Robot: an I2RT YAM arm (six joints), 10 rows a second.
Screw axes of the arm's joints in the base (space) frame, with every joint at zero. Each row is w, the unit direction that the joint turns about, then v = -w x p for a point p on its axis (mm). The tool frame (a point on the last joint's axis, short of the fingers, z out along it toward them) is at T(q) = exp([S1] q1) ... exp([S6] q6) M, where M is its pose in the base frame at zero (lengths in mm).
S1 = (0, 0, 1, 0, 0, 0)
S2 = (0, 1, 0, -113.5, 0, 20)
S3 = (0, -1, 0, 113.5, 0, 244)
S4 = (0, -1, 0, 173.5, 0, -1)
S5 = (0, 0, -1, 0, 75, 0)
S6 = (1, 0, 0, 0, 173.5, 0)
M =
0 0 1 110.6
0 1 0 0
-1 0 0 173.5
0 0 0 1
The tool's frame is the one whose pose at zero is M.
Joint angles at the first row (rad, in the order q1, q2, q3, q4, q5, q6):
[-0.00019 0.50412 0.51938 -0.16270 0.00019 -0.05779]
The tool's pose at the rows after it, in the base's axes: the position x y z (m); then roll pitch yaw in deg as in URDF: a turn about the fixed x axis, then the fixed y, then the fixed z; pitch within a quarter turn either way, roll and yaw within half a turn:
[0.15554 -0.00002 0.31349 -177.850 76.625 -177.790]
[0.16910 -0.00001 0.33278 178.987 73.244 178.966]
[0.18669 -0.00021 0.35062 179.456 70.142 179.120]
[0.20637 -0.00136 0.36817 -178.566 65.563 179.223]
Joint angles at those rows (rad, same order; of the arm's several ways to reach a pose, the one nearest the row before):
[-0.00017 0.62924 0.67008 -0.27411 -0.00016 -0.00896]
[-0.00018 0.72996 0.79097 -0.35341 -0.00057 0.00515]
[-0.00022 0.83946 0.91308 -0.42019 0.00474 0.00514]
[-0.00017 0.96036 1.05842 -0.52473 0.03722 0.00554]

